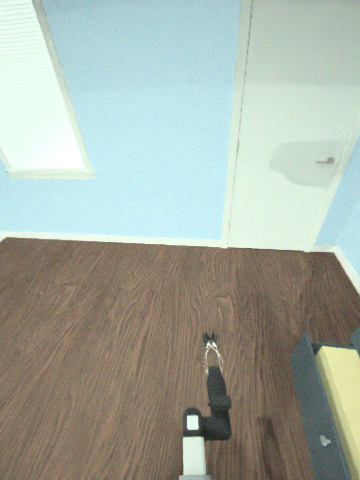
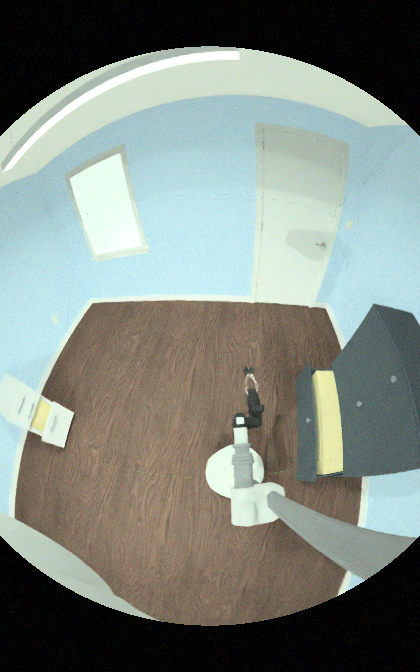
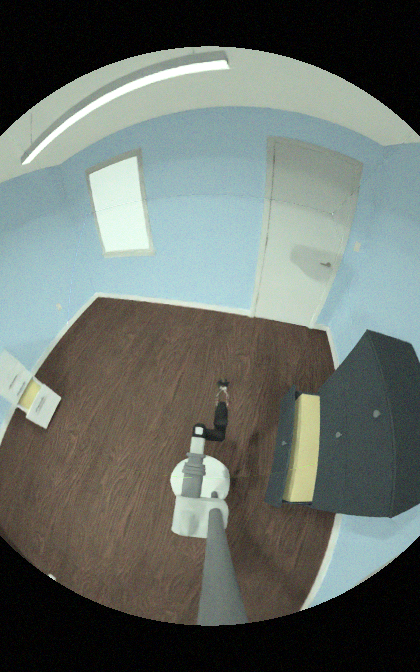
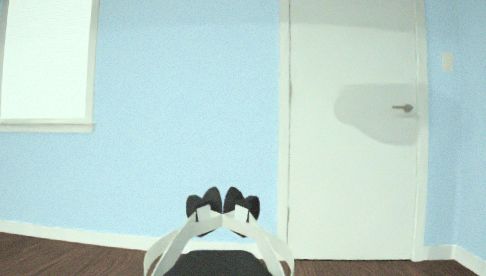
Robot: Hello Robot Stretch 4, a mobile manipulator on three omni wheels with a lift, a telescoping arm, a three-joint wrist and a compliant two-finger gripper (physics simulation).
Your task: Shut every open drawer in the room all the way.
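Places are measured from the robot's base along level axes (x left, y ahead, z down), in centimetres.
Pixels of known places: gripper, fingertip midpoint: (image 1: 209,332) (image 4: 223,202).
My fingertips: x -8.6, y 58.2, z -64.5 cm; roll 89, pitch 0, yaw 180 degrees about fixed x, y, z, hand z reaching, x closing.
Note:
Behind a point stands the place of what it marks.
A dark grey dresser (image 2: 372,425) (image 3: 357,450) stands on the right. Its bottom drawer (image 1: 320,415) {x -57.6, y 38.1, z -25.4 cm} (image 2: 306,425) (image 3: 284,445) is pulled out, with a yellow inside and a small knob on its front. The two drawers above it look shut. A small white cabinet (image 2: 20,400) (image 3: 11,377) stands at the far left; its lower drawer (image 2: 59,424) (image 3: 44,405) is pulled out and shows a yellow inside. My gripper (image 1: 210,338) {x -8.6, y 58.2, z -64.5 cm} (image 2: 248,371) (image 3: 223,384) (image 4: 223,202) {x -8.6, y 58.2, z -64.5 cm} is shut and empty, with its tips together. It is left of the dresser's open drawer, apart from it, and points toward the far wall.
A white door (image 1: 285,125) {x -75.9, y 184.7, z -114.7 cm} (image 2: 295,215) (image 3: 305,235) (image 4: 350,175) {x -80.1, y 184.2, z -49.5 cm} and a window (image 1: 40,100) {x 107.6, y 212.8, z -136.9 cm} (image 2: 107,205) (image 3: 120,205) (image 4: 45,60) {x 123.5, y 215.1, z -123.9 cm} are in the far blue wall. My round base (image 2: 217,472) (image 3: 220,480) stands left of the dresser, with brown wood floor between them.

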